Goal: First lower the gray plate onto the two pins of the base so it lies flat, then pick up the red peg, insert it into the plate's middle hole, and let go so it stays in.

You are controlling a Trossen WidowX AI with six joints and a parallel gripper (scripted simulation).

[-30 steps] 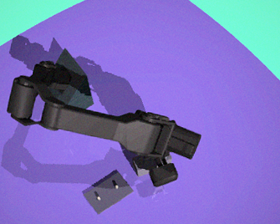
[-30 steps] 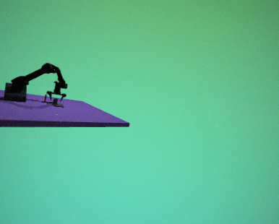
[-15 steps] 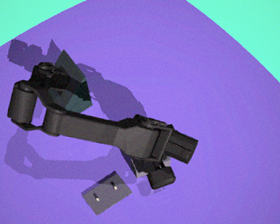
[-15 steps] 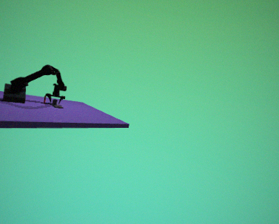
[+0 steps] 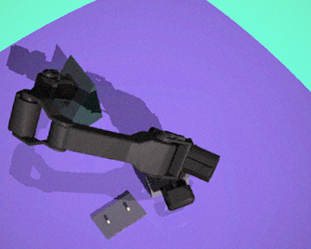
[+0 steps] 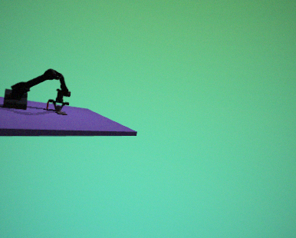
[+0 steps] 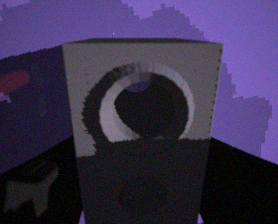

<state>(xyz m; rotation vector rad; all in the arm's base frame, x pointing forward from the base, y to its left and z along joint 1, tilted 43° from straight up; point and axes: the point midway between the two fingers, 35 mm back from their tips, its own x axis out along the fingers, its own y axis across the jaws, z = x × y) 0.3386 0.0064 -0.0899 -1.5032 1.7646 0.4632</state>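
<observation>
Now: the base 150 mm to the right of my gripper tip. Round my gripper tip: red peg (90 mm behind, 40 mm to the left, 30 mm above); then gray plate (30 mm above).
</observation>
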